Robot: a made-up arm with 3 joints. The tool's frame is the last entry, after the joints.
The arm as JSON. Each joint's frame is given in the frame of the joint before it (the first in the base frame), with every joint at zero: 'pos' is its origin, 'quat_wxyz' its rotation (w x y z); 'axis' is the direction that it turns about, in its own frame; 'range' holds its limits. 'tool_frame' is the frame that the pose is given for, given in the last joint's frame.
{
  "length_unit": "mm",
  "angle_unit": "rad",
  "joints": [
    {
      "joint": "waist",
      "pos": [
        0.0,
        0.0,
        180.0
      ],
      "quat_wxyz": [
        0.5,
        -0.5,
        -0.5,
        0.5
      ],
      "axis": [
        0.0,
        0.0,
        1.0
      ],
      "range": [
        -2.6,
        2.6
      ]
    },
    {
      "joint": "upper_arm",
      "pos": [
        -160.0,
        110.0,
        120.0
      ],
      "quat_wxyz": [
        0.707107,
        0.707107,
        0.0,
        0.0
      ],
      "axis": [
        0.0,
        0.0,
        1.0
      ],
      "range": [
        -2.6,
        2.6
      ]
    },
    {
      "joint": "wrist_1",
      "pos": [
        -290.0,
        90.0,
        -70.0
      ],
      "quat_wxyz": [
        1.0,
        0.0,
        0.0,
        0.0
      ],
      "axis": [
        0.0,
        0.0,
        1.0
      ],
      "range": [
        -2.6,
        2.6
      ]
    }
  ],
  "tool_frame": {
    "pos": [
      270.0,
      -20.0,
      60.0
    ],
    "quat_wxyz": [
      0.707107,
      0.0,
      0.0,
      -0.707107
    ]
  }
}
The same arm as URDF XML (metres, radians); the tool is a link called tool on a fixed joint. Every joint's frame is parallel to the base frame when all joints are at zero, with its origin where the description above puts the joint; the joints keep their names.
<robot name="arm">
  <joint name="waist" type="revolute">
    <parent link="base_link"/>
    <child link="link1"/>
    <origin xyz="0 0 0.18"/>
    <axis xyz="-1 0 0"/>
    <limit lower="-2.6" upper="2.6"/>
  </joint>
  <joint name="upper_arm" type="revolute">
    <parent link="link1"/>
    <child link="link2"/>
    <origin xyz="-0.12 -0.16 -0.11"/>
    <axis xyz="0 0 1"/>
    <limit lower="-2.6" upper="2.6"/>
  </joint>
  <joint name="wrist_1" type="revolute">
    <parent link="link2"/>
    <child link="link3"/>
    <origin xyz="-0.09 -0.29 -0.07"/>
    <axis xyz="0 0 1"/>
    <limit lower="-2.6" upper="2.6"/>
  </joint>
  <joint name="tool_fixed" type="fixed">
    <parent link="link3"/>
    <child link="tool"/>
    <origin xyz="0.02 0.27 0.06"/>
  </joint>
  <link name="base_link"/>
  <link name="link1"/>
  <link name="link2"/>
  <link name="link3"/>
  <link name="tool"/>
</robot>

